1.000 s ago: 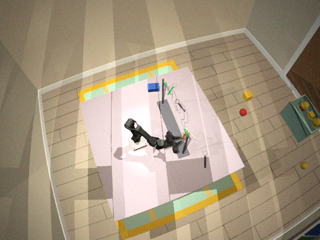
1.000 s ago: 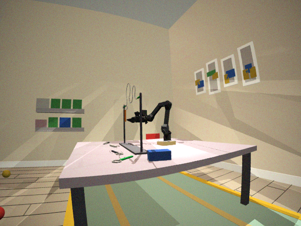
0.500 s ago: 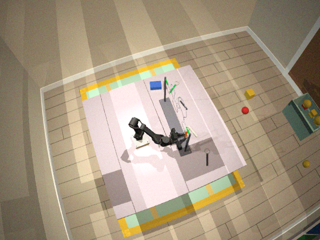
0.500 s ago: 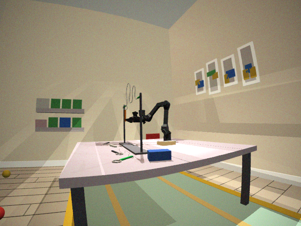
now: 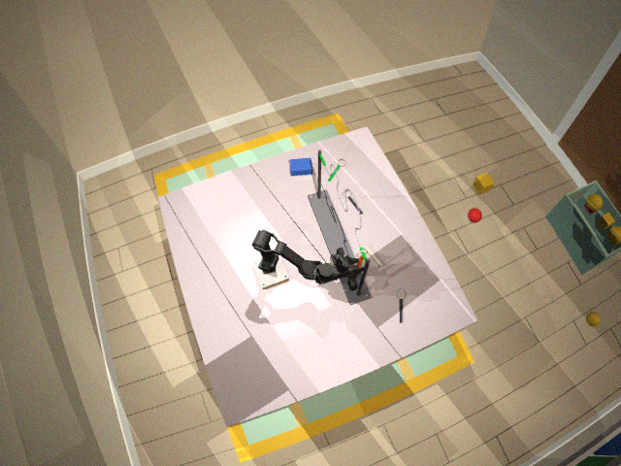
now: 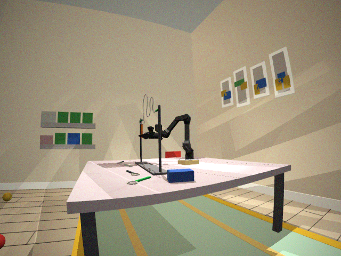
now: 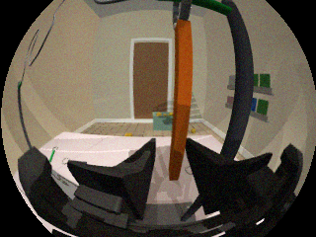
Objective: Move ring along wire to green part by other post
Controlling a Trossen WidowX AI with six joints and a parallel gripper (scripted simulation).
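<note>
The orange-handled ring lies 80 mm above my gripper tip and 30 mm behind it. From my gripper tip the other things lie so: white stick: 250 mm below, 120 mm to the left, 110 mm ahead; dark-handled ring: 250 mm below, 170 mm ahead, 150 mm to the right; green-handled ring: 680 mm to the left, 250 mm below, 90 mm ahead.
</note>
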